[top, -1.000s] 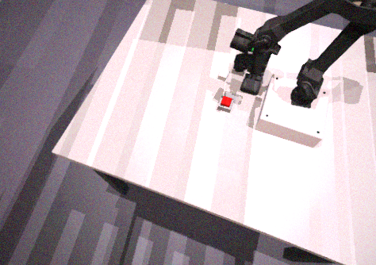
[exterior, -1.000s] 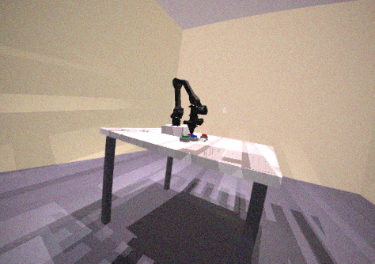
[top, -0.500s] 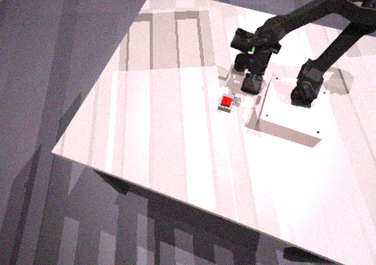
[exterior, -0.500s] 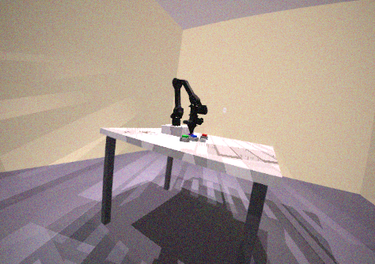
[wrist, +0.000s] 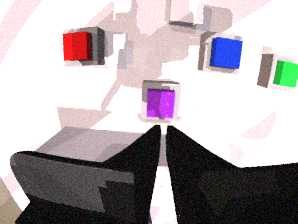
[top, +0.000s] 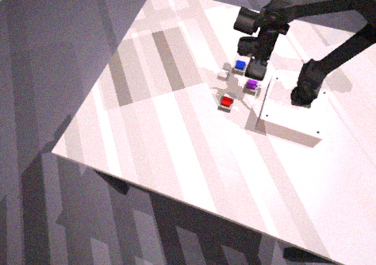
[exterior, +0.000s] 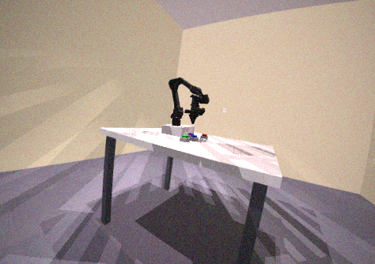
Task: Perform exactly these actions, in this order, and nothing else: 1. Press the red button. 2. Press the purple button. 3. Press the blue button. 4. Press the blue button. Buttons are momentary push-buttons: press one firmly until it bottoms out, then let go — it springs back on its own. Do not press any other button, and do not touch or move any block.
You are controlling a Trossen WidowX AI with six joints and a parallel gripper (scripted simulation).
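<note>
Now: the blue button 5 cm ahead of my gripper tip, 8 cm to the right of it and 8 cm below it. Round my gripper tip: red button 8 cm ahead, 9 cm to the left, 8 cm below; green button 3 cm ahead, 18 cm to the right, 8 cm below; purple button 8 cm below.
</note>
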